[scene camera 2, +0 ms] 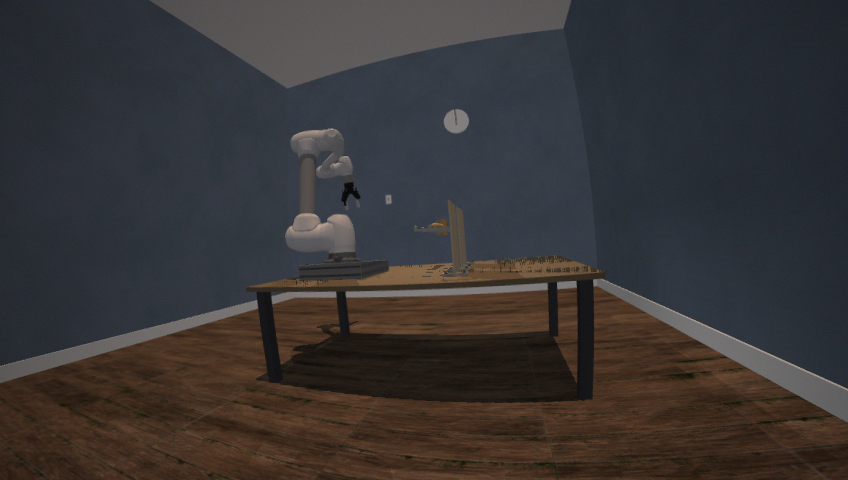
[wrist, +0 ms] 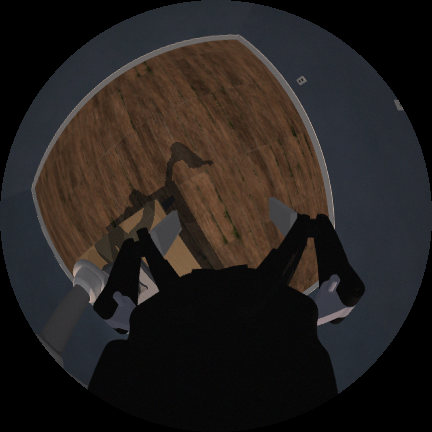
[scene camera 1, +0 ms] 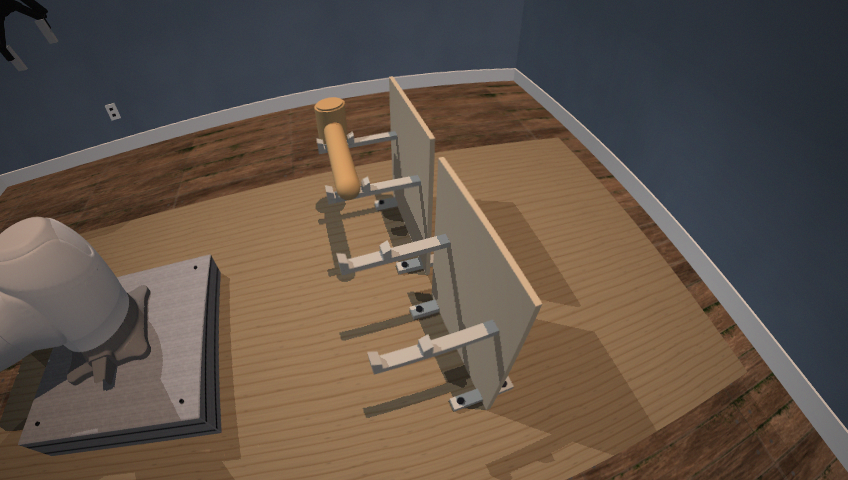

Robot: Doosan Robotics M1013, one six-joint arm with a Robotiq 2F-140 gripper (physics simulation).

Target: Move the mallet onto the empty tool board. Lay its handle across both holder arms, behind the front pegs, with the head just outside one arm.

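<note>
The orange wooden mallet lies across both arms of the far tool board, its head outside the far arm and its handle end at the nearer arm. The empty tool board stands beside it, closer to scene camera 1, with two bare pale holder arms that have upright pegs. My gripper is open and empty, high up and well away from the mallet, toward the upper left in scene camera 1. The mallet does not show in the wrist view.
The robot's base plate is on the wooden table, left of the boards in scene camera 1. The wrist view shows the floor between the fingers, a table corner and the arm's lower links at left.
</note>
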